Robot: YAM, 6 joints.
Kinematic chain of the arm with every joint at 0, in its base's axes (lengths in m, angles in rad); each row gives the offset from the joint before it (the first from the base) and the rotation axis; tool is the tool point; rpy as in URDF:
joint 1: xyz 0 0 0.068 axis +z
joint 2: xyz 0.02 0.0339 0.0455 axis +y
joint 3: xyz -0.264 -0.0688 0 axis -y
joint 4: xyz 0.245 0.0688 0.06 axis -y
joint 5: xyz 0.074 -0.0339 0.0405 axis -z
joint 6: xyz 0.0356 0 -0.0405 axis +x
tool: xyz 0 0 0 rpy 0 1.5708 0
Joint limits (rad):
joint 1: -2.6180..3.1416
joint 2: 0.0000..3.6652
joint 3: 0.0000..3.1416
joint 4: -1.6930..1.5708
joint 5: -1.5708..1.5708
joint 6: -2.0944..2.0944
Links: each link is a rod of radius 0.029 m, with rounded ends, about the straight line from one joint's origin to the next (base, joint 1, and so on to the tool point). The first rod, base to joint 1, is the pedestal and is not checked.
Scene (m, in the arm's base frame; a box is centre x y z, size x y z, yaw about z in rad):
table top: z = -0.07
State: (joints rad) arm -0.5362 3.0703 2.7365 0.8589 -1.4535 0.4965
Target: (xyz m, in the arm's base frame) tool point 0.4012 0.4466 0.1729
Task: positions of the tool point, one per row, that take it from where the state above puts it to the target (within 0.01 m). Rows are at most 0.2 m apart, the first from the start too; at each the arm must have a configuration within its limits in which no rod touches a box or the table.
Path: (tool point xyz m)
1: 0.5889 -0.1282 0.1529
2: 0.6014 0.0295 0.1579
3: 0.5725 0.1849 0.1629
4: 0.5041 0.3272 0.1679
5: 0.4012 0.4466 0.1729

